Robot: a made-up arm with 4 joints.
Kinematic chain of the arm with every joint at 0, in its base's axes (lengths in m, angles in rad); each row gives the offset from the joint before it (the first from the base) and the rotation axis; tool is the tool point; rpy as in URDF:
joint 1: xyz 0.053 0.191 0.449 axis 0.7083 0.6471 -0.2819
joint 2: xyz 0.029 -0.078 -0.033 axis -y
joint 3: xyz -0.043 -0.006 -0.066 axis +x
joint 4: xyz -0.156 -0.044 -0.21 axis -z
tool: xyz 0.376 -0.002 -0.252 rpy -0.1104 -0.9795 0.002
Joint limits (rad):
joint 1: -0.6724..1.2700
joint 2: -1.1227..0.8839
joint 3: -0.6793..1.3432
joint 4: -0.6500..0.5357
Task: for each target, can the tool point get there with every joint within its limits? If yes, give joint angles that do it. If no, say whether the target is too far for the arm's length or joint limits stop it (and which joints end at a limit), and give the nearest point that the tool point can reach.
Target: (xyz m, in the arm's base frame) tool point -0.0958 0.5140 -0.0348
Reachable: yes | joints 0.9545 -0.0730 0.1280 -0.0241
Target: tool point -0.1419 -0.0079 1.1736
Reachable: no: joint limits stop it (at a limit: joint 1, joint 2, joint 4) | nearest point -0.2526 0.5422 0.7038 | short by 0.732 m
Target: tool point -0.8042 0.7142 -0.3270
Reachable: no: too far | nearest point -0.3878 0.4524 0.0315 | short by 0.609 m
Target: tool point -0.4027 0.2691 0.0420
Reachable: yes | joints 0.9757 -0.6527 -0.4694 0.0362
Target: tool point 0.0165 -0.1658 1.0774
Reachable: no: joint limits stop it (at a limit: joint 1, joint 2, joint 3, joint 4) | nearest point 0.4317 -0.2544 0.7431 | short by 0.540 m
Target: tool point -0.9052 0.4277 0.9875
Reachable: no: too far | nearest point -0.4893 0.4238 0.5875 | short by 0.577 m
